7 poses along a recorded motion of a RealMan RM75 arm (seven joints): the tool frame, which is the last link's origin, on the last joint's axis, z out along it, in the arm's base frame.
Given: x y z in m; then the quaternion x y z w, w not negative.
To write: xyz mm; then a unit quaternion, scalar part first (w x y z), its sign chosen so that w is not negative. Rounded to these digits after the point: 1 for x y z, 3 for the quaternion.
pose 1, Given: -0.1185 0.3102 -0.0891 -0.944 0.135 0.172 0.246
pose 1, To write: -118.5 310.2 -89.1 0.246 -0.944 0.135 0.172
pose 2, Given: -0.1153 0.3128 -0.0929 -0.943 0.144 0.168 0.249
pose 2, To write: -115.3 312.8 -92.9 0.249 -0.943 0.144 0.168
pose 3, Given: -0.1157 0.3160 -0.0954 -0.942 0.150 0.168 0.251
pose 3, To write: -115.7 316.0 -95.4 0.251 -0.942 0.150 0.168
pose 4, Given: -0.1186 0.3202 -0.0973 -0.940 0.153 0.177 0.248
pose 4, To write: -118.6 320.2 -97.3 0.248 -0.940 0.153 0.177
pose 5, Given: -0.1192 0.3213 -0.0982 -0.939 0.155 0.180 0.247
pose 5, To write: -119.2 321.3 -98.2 0.247 -0.939 0.155 0.180
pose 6, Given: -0.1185 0.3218 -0.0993 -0.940 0.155 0.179 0.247
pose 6, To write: -118.5 321.8 -99.3 0.247 -0.940 0.155 0.179
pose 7, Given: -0.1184 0.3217 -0.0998 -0.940 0.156 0.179 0.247
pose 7, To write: -118.4 321.7 -99.8 0.247 -0.940 0.156 0.179
